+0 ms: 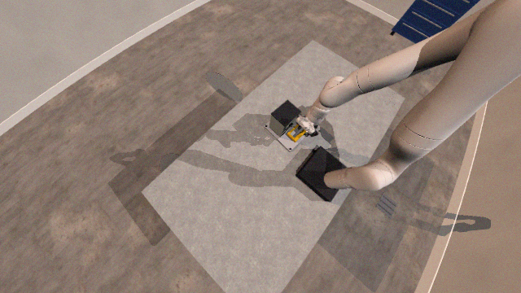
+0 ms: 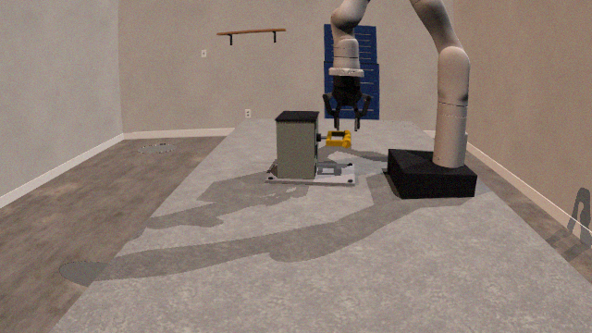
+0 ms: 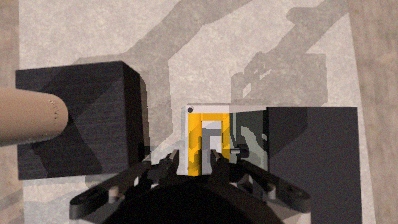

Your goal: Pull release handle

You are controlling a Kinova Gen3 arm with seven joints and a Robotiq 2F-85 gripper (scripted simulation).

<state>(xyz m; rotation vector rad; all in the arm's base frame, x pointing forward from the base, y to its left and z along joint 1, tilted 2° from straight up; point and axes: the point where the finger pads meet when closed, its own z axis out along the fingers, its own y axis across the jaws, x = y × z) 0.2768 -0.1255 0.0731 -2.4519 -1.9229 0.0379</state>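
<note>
My hand is 140 mm above the pale base plate, 90 mm short of it and 20 mm to the left of it.
</note>
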